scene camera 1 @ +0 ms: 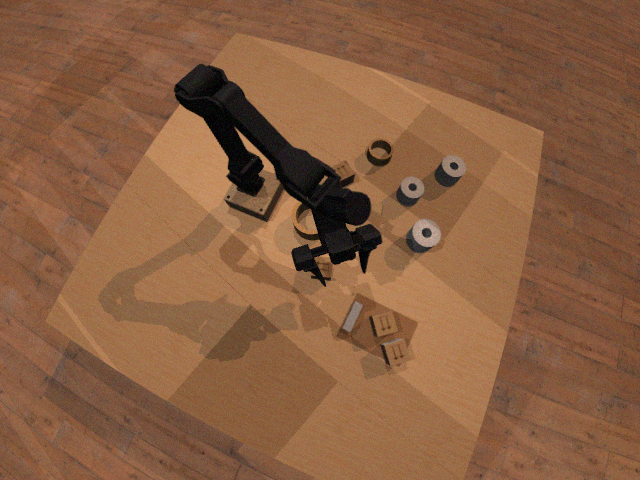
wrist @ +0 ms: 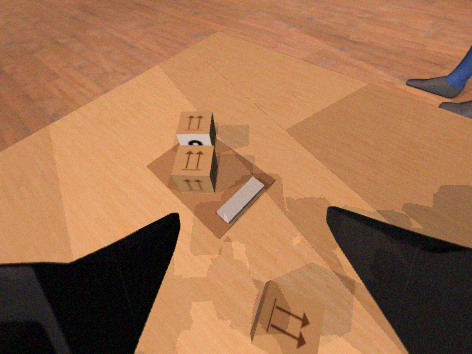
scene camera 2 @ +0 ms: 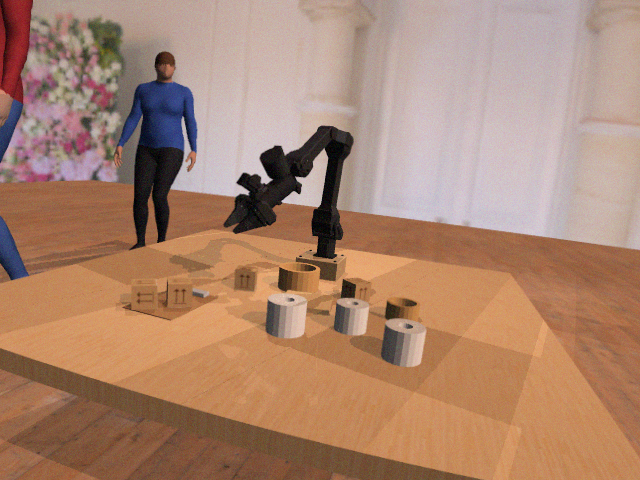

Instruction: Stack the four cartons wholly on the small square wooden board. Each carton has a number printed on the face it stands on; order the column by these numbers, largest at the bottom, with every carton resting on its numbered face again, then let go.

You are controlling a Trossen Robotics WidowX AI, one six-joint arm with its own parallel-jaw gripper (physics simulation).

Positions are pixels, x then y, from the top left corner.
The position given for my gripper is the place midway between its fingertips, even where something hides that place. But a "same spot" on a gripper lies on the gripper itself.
my gripper: scene camera 1 344,279; wrist; scene camera 2
flat grey slab: scene camera 1; wrist; scene camera 2 199,297
same spot on flat grey slab: (scene camera 1: 356,328) = (wrist: 240,182)
same spot on my gripper: (scene camera 2: 254,219) = (wrist: 112,325)
